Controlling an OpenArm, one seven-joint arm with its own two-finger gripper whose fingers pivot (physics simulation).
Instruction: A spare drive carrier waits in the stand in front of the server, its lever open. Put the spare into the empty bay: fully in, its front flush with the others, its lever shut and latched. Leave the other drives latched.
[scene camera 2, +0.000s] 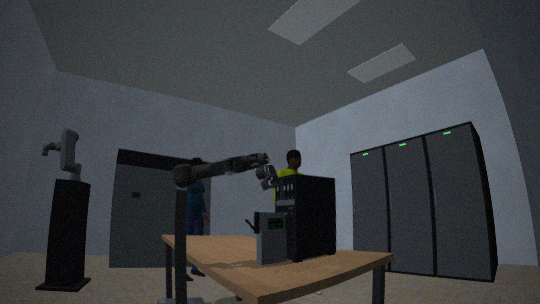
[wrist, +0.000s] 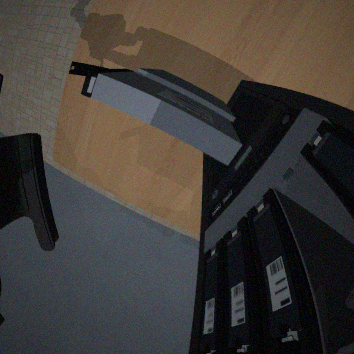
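The spare drive carrier (scene camera 2: 256, 222) (wrist: 87, 86) sits in the grey stand (scene camera 2: 271, 247), its black lever (scene camera 2: 250, 225) (wrist: 100, 69) swung out. The black server (scene camera 2: 315, 215) (wrist: 220, 185) stands behind the stand. In the wrist view several drives show, including one with a barcode label (wrist: 278, 282) at the bottom and a drive (wrist: 337, 160) at the right edge. Between these two, a gap appears to be the empty bay (wrist: 312, 215). My gripper (scene camera 2: 270, 184) is open beside the server's upper front, above the stand; one dark finger shows at left in the wrist view. Its contact with the server is unclear.
The wooden table (scene camera 2: 225, 267) (wrist: 120, 165) carries stand and server. A person in yellow (scene camera 2: 288, 172) is behind the server, another in blue (scene camera 2: 196, 205) behind the arm. Tall cabinets (scene camera 2: 407, 210) stand at right; a second arm (scene camera 2: 69, 150) stands on a black pedestal (scene camera 2: 68, 230) at left.
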